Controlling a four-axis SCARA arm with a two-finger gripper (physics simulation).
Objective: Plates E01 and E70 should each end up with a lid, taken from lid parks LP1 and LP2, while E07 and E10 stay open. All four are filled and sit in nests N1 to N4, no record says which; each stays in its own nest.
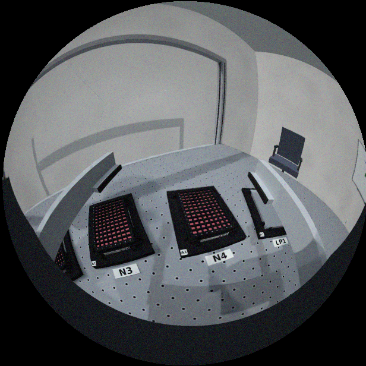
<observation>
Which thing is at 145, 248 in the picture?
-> A nest N3.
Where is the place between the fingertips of my gripper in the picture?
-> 183, 160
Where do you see a nest N4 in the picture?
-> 212, 244
</observation>
